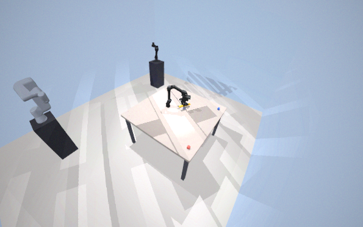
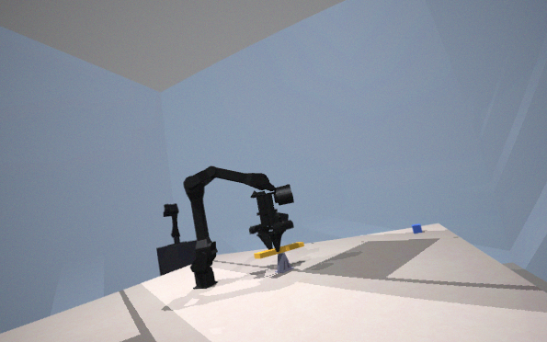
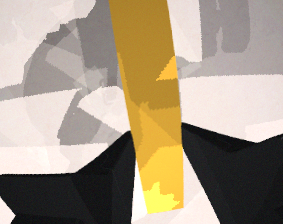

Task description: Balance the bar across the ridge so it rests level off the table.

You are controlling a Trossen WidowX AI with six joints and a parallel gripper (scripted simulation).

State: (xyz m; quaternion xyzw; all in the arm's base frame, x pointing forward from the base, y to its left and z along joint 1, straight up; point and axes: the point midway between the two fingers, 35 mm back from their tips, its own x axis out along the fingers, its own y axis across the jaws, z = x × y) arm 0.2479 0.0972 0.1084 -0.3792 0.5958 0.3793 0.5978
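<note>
Now: gripper tip 1 cm short of the yellow bar and 3 cm to the right of it. From my gripper tip the other things lie so: small red cube: 49 cm ahead, 60 cm to the right, 6 cm below; then small blue cube: 49 cm ahead, 40 cm to the left, 6 cm below.
</note>
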